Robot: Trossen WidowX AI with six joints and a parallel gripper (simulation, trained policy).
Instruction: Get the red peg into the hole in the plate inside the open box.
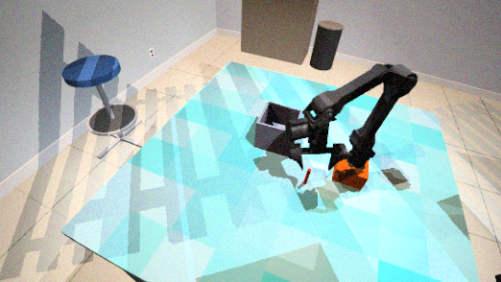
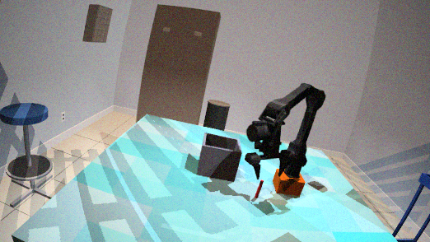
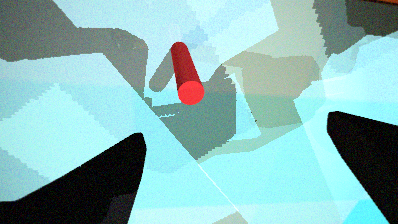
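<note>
Now: the red peg 60 mm below my gripper tip, 20 mm ahead of it and 10 mm to the right of it. The rest, counted from my gripper tip: plate 220 mm to the right, 150 mm ahead, 50 mm below.
</note>
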